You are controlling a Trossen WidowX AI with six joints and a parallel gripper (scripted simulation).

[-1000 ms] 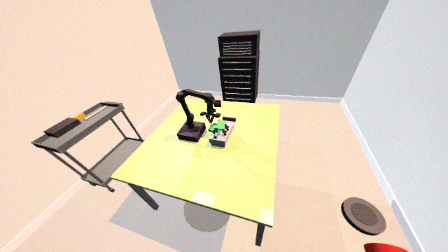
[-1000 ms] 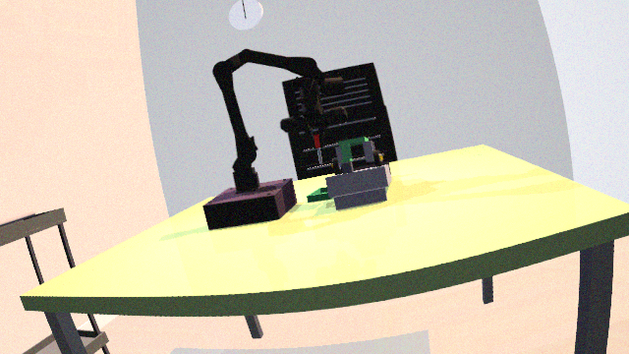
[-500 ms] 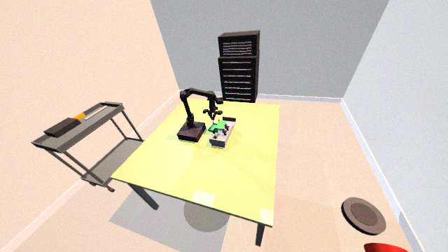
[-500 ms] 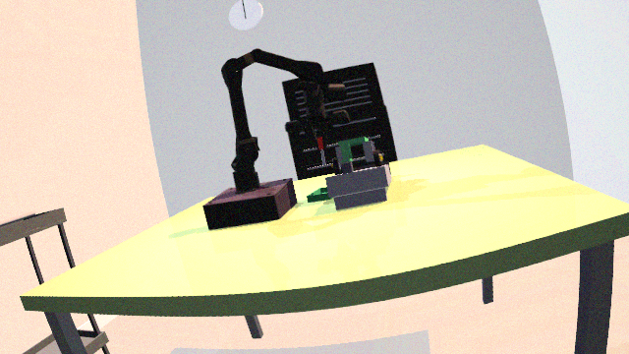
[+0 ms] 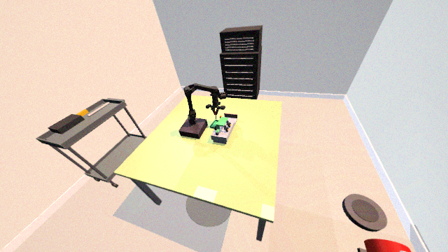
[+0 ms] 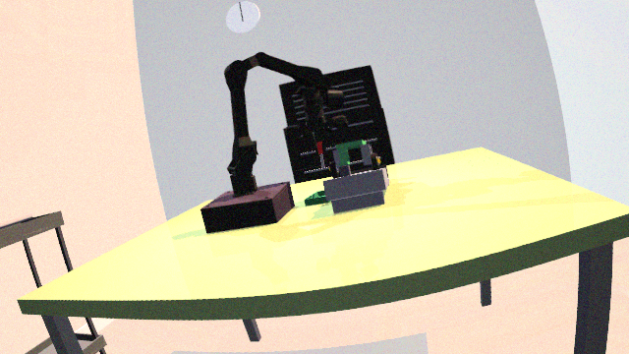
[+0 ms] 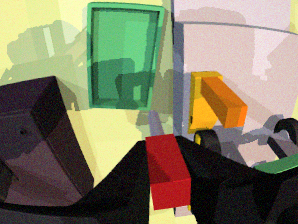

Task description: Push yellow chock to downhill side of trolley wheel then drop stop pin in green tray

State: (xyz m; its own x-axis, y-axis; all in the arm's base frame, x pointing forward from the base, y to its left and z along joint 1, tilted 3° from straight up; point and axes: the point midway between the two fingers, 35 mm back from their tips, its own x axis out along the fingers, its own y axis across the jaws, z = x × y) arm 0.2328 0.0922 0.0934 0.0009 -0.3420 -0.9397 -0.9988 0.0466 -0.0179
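My gripper tip is now right at the stop pin. From my gripper tip the other things lie so: grey ramp 100 mm ahead, 110 mm to the right, 90 mm below; yellow chock 50 mm ahead, 30 mm to the right, 50 mm below; green trolley 100 mm ahead, 110 mm to the right, 30 mm below.
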